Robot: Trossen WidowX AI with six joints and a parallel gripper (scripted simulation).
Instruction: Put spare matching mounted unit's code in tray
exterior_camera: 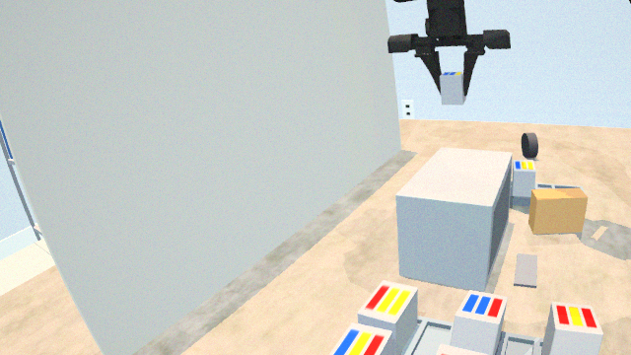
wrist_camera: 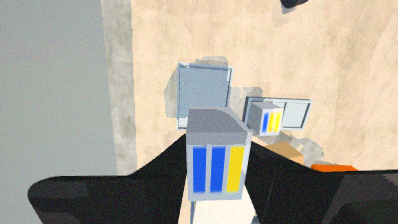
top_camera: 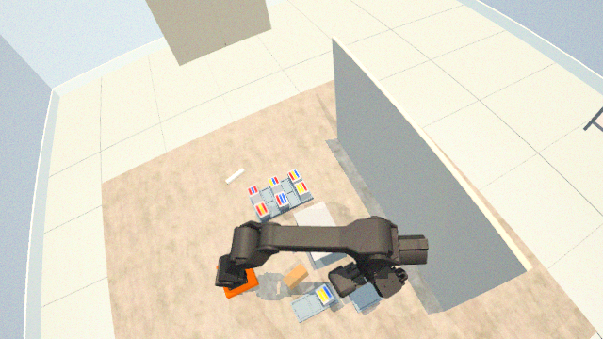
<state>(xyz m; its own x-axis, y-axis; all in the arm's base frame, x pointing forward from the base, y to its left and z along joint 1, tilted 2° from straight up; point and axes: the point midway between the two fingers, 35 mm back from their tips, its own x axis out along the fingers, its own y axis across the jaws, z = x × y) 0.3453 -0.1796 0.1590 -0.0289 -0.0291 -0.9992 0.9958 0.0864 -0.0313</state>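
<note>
Right now the grey tray is 15 cm below my gripper tip. The rest, counted from my gripper tip: black wheel (12 cm behind, 18 cm to the right, 13 cm below); then grey wall panel (18 cm ahead, 18 cm to the left, 7 cm above); then tan box (17 cm behind, 11 cm to the left, 13 cm below).
</note>
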